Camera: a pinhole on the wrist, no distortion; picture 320 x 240 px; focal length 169.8 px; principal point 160.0 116.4 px. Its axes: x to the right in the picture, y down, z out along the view. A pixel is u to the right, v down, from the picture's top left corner.
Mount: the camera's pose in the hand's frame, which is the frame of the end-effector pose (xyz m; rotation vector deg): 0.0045 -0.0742 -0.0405 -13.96 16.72 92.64
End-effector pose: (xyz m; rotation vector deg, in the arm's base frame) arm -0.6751 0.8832 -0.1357 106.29 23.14 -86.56
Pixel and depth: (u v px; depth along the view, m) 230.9 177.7 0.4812
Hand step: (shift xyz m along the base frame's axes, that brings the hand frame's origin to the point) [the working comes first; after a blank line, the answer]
In the camera's frame: 0.2009 0.1737 0.4812

-0.1363 -0.3971 0.2217
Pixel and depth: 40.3 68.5 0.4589
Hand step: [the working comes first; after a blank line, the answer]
In the camera's frame: -0.3235 -0.1295 0.4589

-0.4525 -0.2133 -0.2617
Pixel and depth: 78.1 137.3 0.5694
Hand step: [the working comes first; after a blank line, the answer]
In the camera's frame: -0.2746 0.0701 0.5694

-0.5314 -0.2924 -0.0569
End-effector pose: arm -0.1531 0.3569 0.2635 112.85 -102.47 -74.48
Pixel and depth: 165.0 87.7 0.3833
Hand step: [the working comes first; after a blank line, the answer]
In the camera's frame: 0.0113 -0.0648 0.3833

-0.2729 0.0439 -0.1813
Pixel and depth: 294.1 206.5 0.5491
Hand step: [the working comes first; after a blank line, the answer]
In the camera's frame: 0.4337 0.2914 0.5491

-0.5646 0.2771 0.2583
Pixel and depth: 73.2 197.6 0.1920
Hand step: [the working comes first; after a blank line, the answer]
In the camera's frame: -0.0981 0.0918 0.1920

-0.0359 0.1672 -0.1397
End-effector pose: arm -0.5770 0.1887 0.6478 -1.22 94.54 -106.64
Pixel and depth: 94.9 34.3 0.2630
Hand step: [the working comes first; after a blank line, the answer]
In the camera's frame: -0.1008 -0.1272 0.2630

-0.0489 -0.2749 0.0602
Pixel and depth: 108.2 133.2 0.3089
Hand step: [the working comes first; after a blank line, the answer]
In the camera's frame: -0.0942 0.0306 0.3089

0.1009 -0.2439 0.1205
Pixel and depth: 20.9 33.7 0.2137
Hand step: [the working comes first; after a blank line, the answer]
In the camera's frame: -0.1751 -0.1041 0.2137

-0.0815 -0.2471 0.1417
